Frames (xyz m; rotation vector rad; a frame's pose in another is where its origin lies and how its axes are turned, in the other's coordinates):
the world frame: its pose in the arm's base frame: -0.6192 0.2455 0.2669 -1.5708 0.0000 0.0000
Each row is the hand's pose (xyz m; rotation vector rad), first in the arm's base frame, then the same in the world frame.
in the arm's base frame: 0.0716 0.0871 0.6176 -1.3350 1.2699 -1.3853
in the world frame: 0.6908 -0.3507 -0.1584 -0.1969 1.6832 -0.0732
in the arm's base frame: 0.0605 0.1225 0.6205 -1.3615 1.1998 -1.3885
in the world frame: 0.6797 -0.3536 -0.1230 -0.2014 1.6377 -0.1194
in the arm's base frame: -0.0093 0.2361 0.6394 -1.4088 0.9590 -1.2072
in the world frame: 0.6099 -0.3725 -0.0094 -0.1238 1.3765 -0.1577
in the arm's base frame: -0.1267 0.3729 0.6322 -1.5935 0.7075 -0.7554
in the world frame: 0.4925 -0.3653 0.1274 -0.1475 0.9185 -0.0301
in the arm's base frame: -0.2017 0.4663 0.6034 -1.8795 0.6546 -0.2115
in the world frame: 0.4175 -0.3365 0.2208 -0.3620 0.5256 0.2689
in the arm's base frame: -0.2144 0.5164 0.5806 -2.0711 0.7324 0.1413
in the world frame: 0.4048 -0.3137 0.2709 -0.5619 0.3487 0.5154
